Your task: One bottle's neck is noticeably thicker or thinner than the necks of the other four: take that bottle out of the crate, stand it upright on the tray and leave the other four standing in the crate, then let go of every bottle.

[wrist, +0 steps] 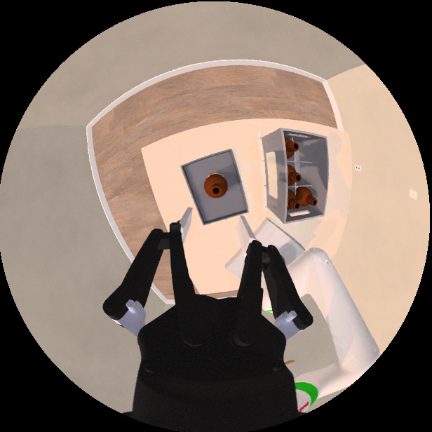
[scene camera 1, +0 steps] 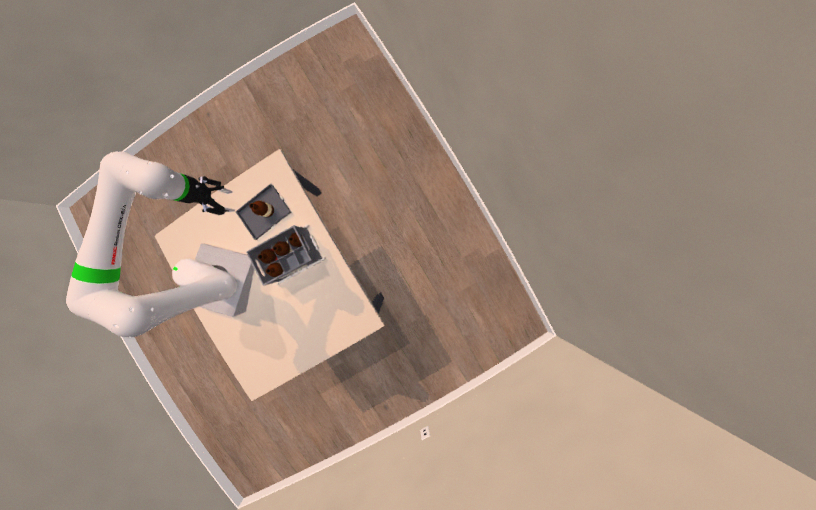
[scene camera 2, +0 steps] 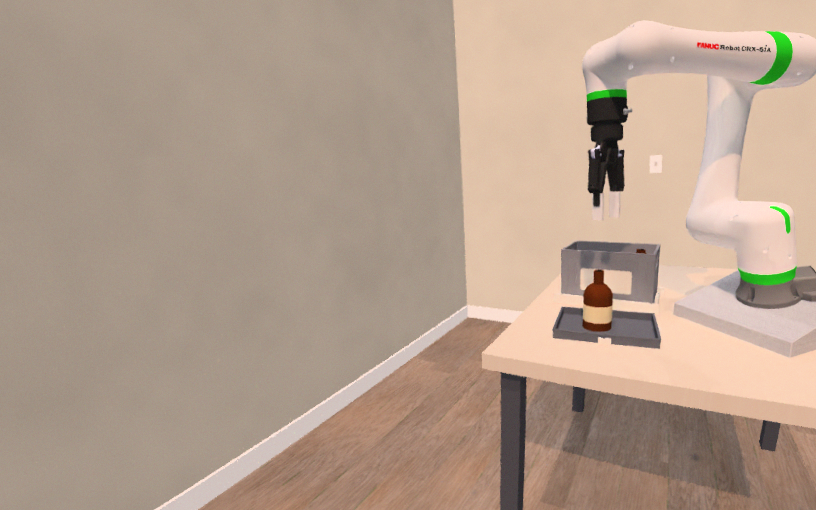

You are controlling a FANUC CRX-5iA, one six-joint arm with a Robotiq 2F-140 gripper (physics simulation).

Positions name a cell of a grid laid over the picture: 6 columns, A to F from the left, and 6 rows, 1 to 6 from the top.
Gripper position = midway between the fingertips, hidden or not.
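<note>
There is a brown bottle (scene camera 2: E4) that I can see. Scene camera 2 also gives me a look at my own gripper (scene camera 2: E3), and the wrist view has the gripper (wrist: C4) in it too.
</note>
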